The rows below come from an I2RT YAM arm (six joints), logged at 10 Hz.
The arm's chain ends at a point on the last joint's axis. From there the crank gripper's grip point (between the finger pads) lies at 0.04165 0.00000 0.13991 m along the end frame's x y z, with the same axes.
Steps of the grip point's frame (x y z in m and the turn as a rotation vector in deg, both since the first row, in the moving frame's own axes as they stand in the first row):
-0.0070 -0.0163 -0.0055 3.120 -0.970 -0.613
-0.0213 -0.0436 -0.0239 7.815 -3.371 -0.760
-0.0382 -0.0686 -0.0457 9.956 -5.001 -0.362
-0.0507 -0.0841 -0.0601 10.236 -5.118 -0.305
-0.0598 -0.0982 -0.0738 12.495 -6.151 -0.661
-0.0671 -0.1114 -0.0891 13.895 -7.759 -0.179
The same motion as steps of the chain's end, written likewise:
-0.0046 -0.0082 -0.0060 3.120 -0.970 -0.613
-0.0129 -0.0239 -0.0248 7.815 -3.371 -0.760
-0.0258 -0.0439 -0.0467 9.956 -5.001 -0.362
-0.0381 -0.0588 -0.0610 10.236 -5.118 -0.305
-0.0445 -0.0671 -0.0741 12.495 -6.151 -0.661
-0.0480 -0.0771 -0.0893 13.895 -7.759 -0.179

